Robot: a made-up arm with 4 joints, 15 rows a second.
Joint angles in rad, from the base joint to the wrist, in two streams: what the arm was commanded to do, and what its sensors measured. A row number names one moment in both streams.
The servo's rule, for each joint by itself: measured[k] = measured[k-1] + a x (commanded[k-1-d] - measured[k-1]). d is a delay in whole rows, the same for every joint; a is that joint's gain. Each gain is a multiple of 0.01, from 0.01 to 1. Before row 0 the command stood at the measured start. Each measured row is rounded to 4 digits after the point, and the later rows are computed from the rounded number. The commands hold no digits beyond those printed.
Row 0, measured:
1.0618 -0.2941 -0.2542 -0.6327
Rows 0 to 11, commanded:
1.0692 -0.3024 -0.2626 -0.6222
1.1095 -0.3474 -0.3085 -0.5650
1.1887 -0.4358 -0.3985 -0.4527
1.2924 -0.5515 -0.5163 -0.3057
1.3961 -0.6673 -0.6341 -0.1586
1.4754 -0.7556 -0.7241 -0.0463
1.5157 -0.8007 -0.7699 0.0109
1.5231 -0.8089 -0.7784 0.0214
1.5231 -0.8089 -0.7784 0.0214
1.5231 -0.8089 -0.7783 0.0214
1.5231 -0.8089 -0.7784 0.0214
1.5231 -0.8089 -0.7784 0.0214
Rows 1 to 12, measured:
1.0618 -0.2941 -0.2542 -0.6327
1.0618 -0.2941 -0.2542 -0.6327
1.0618 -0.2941 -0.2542 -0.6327
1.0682 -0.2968 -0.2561 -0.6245
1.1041 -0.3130 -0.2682 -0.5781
1.1777 -0.3523 -0.2982 -0.4803
1.2775 -0.4160 -0.3484 -0.3441
1.3807 -0.4964 -0.4141 -0.1994
1.4631 -0.5793 -0.4854 -0.0800
1.5089 -0.6501 -0.5508 -0.0091
1.5213 -0.7009 -0.6031 0.0147
1.5229 -0.7355 -0.6434 0.0199
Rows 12 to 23, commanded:
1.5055 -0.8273 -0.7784 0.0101
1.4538 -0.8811 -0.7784 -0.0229
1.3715 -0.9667 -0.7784 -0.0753
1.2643 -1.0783 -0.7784 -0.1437
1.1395 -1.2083 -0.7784 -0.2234
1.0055 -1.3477 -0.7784 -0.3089
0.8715 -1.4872 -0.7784 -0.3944
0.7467 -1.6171 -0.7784 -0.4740
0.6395 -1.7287 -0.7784 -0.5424
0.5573 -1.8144 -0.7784 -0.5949
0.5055 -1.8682 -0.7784 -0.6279
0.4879 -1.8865 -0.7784 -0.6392
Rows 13 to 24, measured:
1.5231 -0.7590 -0.6744 0.0211
1.5231 -0.7750 -0.6983 0.0213
1.5231 -0.7858 -0.7167 0.0214
1.5078 -0.7991 -0.7309 0.0126
1.4608 -0.8253 -0.7418 -0.0151
1.3831 -0.8705 -0.7502 -0.0621
1.2797 -0.9370 -0.7567 -0.1257
1.1577 -1.0238 -0.7617 -0.2019
1.0253 -1.1274 -0.7655 -0.2854
0.8915 -1.2425 -0.7685 -0.3704
0.7655 -1.3624 -0.7708 -0.4512
0.6559 -1.4796 -0.7725 -0.5223

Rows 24 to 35, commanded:
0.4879 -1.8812 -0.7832 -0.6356
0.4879 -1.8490 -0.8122 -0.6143
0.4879 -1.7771 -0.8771 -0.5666
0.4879 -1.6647 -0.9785 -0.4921
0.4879 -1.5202 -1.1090 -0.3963
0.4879 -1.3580 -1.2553 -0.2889
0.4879 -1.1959 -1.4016 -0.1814
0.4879 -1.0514 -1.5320 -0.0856
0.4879 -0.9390 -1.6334 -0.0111
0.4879 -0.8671 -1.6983 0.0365
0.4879 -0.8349 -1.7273 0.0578
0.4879 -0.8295 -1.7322 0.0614
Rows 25 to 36, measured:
0.5701 -1.5867 -0.7739 -0.5789
0.5139 -1.6768 -0.7749 -0.6171
0.4913 -1.7439 -0.7757 -0.6343
0.4883 -1.7878 -0.7774 -0.6353
0.4880 -1.8074 -0.7854 -0.6189
0.4879 -1.7977 -0.8065 -0.5781
0.4879 -1.7551 -0.8461 -0.5110
0.4879 -1.6799 -0.9066 -0.4215
0.4879 -1.5769 -0.9868 -0.3181
0.4879 -1.4550 -1.0822 -0.2115
0.4879 -1.3258 -1.1857 -0.1133
0.4879 -1.2020 -1.2887 -0.0336

